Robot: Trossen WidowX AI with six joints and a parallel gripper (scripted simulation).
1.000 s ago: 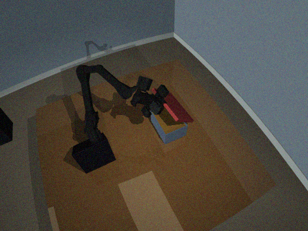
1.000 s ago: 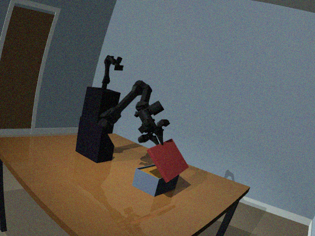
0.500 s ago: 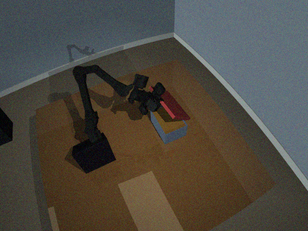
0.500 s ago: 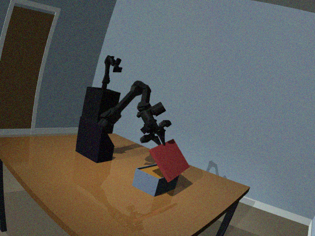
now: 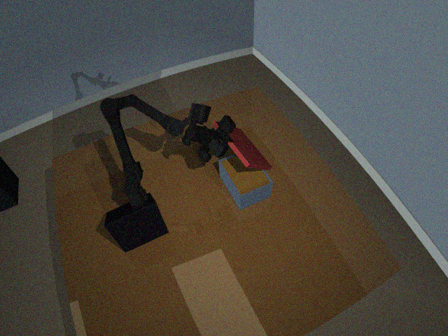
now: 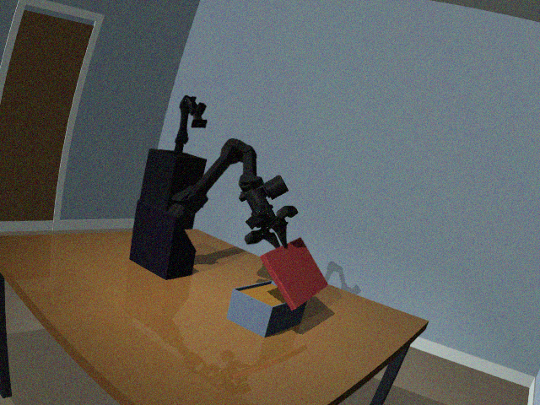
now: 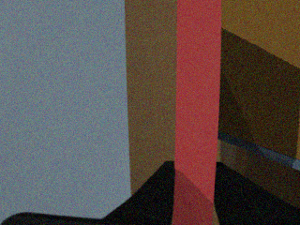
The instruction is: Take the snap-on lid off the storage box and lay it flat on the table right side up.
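Now: the red lid 6 cm below my gripper tip, 6 cm ahead of it and 1 cm to the left of it. The rest, counted from my gripper tip: blue-grey storage box 18 cm below, 6 cm to the right, 3 cm ahead.
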